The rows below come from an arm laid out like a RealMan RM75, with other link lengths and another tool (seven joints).
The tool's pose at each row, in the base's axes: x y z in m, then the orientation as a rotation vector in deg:
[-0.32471, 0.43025, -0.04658, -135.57, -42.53, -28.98]
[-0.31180, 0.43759, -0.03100, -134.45, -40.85, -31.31]
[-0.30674, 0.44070, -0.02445, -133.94, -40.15, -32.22]
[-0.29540, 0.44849, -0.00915, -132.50, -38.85, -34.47]
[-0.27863, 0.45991, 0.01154, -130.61, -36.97, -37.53]
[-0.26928, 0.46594, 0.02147, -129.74, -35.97, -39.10]
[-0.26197, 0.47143, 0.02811, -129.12, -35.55, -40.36]
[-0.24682, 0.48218, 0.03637, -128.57, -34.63, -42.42]
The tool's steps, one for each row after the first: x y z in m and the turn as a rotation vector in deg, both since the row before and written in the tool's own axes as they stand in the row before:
[0.02069, -0.00364, -0.00470, 0.27, 2.35, 0.53]
[0.00848, -0.00186, -0.00167, 0.16, 0.96, 0.23]
[0.01967, -0.00507, -0.00330, 0.51, 2.32, 0.25]
[0.02809, -0.00672, -0.00237, 0.57, 3.17, 0.41]
[0.01462, -0.00291, 0.00039, 0.17, 1.60, 0.23]
[0.01090, -0.00230, 0.00189, 0.06, 1.14, -0.10]
[0.01888, -0.00175, 0.00732, -0.34, 1.76, 0.00]

